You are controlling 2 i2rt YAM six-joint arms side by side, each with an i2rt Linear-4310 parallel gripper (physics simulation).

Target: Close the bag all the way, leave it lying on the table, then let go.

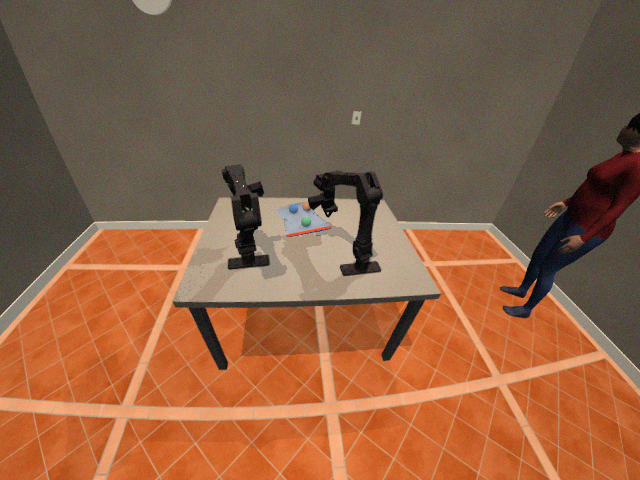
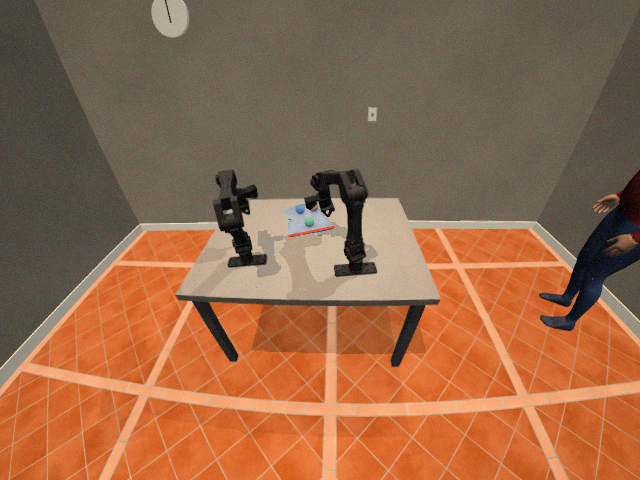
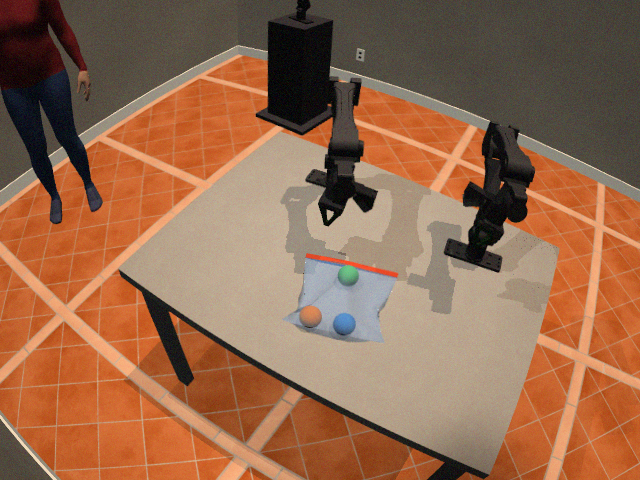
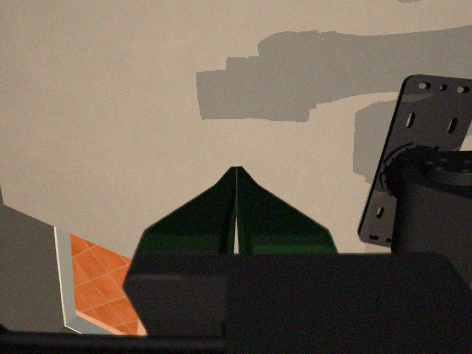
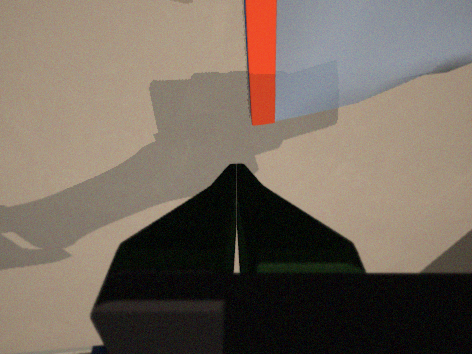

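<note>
The light-blue bag (image 1: pixel 294 222) (image 2: pixel 297 225) (image 3: pixel 343 299) (image 5: pixel 350 40) lies flat on the table. A straight red strip (image 1: pixel 310 231) (image 2: pixel 311 231) (image 3: pixel 351 265) (image 5: pixel 262 60) runs along its whole mouth edge. A green ball (image 1: pixel 306 221) (image 2: pixel 309 221) (image 3: pixel 348 275) sits near the strip; an orange ball (image 3: pixel 310 316) and a blue ball (image 1: pixel 293 208) (image 2: pixel 299 208) (image 3: pixel 344 323) sit at the far end. My right gripper (image 3: pixel 326 222) (image 5: pixel 236 176) is shut and empty, raised above the table beyond the strip's end, apart from the bag. My left gripper (image 4: pixel 236 176) is shut and empty, high over the table near its own base.
The table (image 1: pixel 217 289) (image 2: pixel 217 289) (image 3: pixel 206 248) carries both arm bases. The left arm's base plate (image 4: pixel 385 190) (image 3: pixel 473 255) is near the left gripper. A black pedestal (image 3: pixel 299 67) and a standing person (image 1: pixel 594 206) (image 3: pixel 31 77) are off the table.
</note>
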